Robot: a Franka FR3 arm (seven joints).
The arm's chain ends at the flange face. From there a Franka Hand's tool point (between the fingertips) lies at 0.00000 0.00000 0.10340 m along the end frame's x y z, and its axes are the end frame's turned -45 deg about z.
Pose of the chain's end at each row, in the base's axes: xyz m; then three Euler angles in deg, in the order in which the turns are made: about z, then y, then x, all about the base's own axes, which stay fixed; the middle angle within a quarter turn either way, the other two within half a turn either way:
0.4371 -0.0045 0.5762 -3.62 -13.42 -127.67
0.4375 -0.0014 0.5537 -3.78 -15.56 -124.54
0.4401 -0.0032 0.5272 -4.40 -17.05 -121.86
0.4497 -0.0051 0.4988 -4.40 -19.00 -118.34
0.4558 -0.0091 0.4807 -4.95 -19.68 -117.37
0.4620 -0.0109 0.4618 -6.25 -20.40 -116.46
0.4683 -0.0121 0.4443 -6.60 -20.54 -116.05
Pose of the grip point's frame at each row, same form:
0.4131 0.0751 0.5147 -48.62 -13.42 -127.67
0.4098 0.0807 0.4972 -48.78 -15.56 -124.54
0.4098 0.0808 0.4750 -49.40 -17.05 -121.86
0.4160 0.0809 0.4524 -49.40 -19.00 -118.34
0.4210 0.0774 0.4359 -49.95 -19.68 -117.37
0.4260 0.0759 0.4186 -51.25 -20.40 -116.46
0.4320 0.0749 0.4018 -51.60 -20.54 -116.05

